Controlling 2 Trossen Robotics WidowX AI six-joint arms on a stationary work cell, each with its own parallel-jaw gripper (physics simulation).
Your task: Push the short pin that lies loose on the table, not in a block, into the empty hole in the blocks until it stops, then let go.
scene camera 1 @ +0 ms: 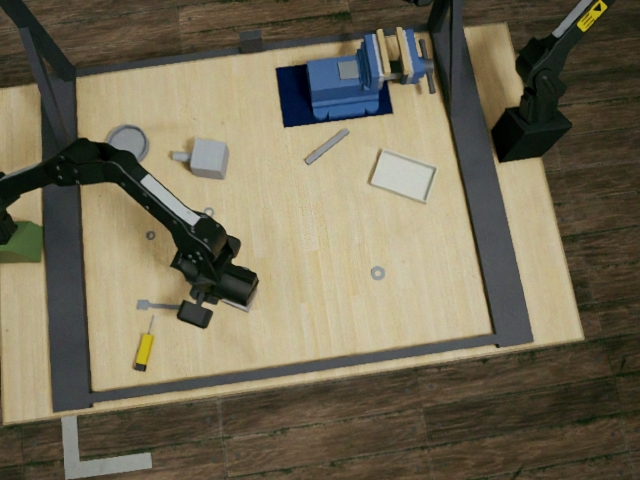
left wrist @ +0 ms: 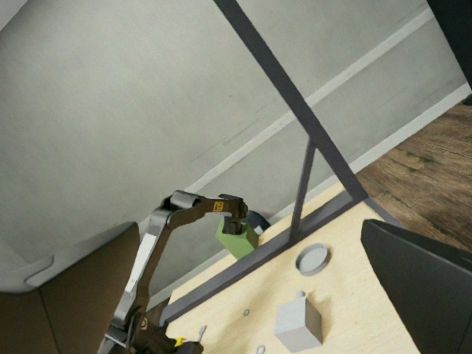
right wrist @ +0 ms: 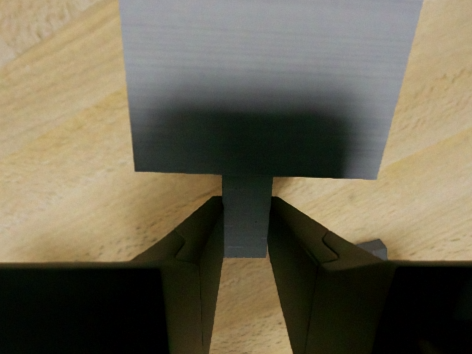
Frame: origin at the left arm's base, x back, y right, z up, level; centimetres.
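Seen in the pictures: left gripper, fingertip midpoint: [left wrist: 250,231]; right gripper, fingertip midpoint: [right wrist: 244,207]; left arm's base at its link origin: [scene camera 1: 537,116]; right arm's base at its link origin: [left wrist: 232,229].
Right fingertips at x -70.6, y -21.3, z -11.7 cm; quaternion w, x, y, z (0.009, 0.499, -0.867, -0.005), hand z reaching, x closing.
Observation:
Pixels of each thing's top centre, then the offset from my right fingertips to it. "*": a spot on its surface instead.
- short grey pin at its top centre: [right wrist: 249,193] dx +1.3, dy -0.7, dz +1.7 cm
- second grey block at its top centre: [left wrist: 289,314] [scene camera 1: 207,154] dx +2.5, dy +27.4, dz +3.9 cm
- grey bar at its top centre: [scene camera 1: 327,145] dx +28.3, dy +27.0, dz -0.9 cm
- shallow tray at a spot on its surface: [scene camera 1: 431,184] * dx +48.9, dy +14.0, dz -0.1 cm
- round dish at its top centre: [scene camera 1: 126,143] [left wrist: 310,256] dx -15.5, dy +34.8, dz -0.2 cm
- yellow screwdriver at its top centre: [scene camera 1: 145,342] dx -15.9, dy -9.3, dz -0.3 cm
- flat grey tool at a spot on its surface: [scene camera 1: 143,304] * dx -15.8, dy -1.1, dz -1.6 cm
A grey block [scene camera 1: 246,306] [right wrist: 270,75] is mostly hidden under the right arm in scene camera 1. In the right wrist view a short grey pin [right wrist: 245,237] sticks out from its near side. My right gripper [right wrist: 244,207] is shut on this pin, a finger along each side, close to the block. Its fingertips are hidden in scene camera 1. A second grey block [scene camera 1: 209,157] [left wrist: 298,325] has a pin [scene camera 1: 180,156] [left wrist: 300,294] sticking out. No hole shows in either block. My left gripper is open and empty, above the table.
A grey bar [scene camera 1: 326,146] lies below the blue vise [scene camera 1: 343,85]. A shallow tray [scene camera 1: 431,184] is at the right, a round dish [scene camera 1: 145,144] at the left. A yellow screwdriver [scene camera 1: 144,350] and a flat grey tool [scene camera 1: 143,304] lie near the right arm; washers [scene camera 1: 377,266] are scattered.

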